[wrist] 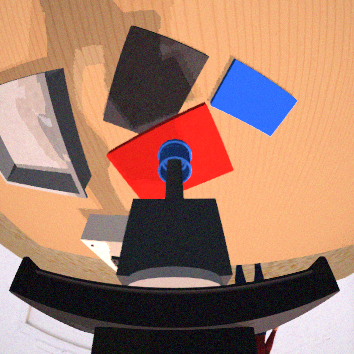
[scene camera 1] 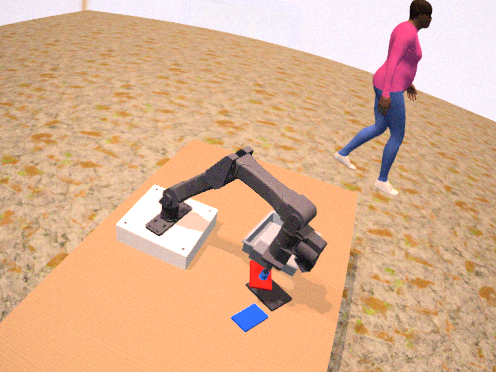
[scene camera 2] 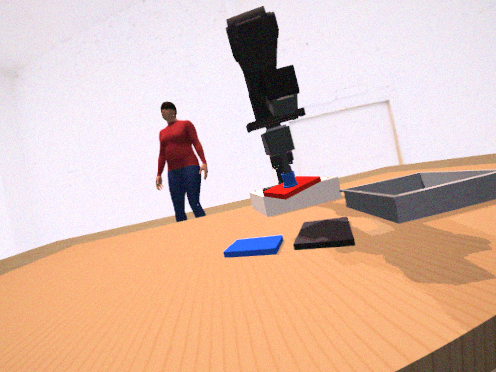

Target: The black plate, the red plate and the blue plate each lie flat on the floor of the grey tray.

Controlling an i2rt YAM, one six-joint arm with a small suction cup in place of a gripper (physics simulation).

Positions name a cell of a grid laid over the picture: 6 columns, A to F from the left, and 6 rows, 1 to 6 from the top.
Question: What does my suction cup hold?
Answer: A red plate.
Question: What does the blue plate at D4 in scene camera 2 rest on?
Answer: The table.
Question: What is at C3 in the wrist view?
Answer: My suction cup.
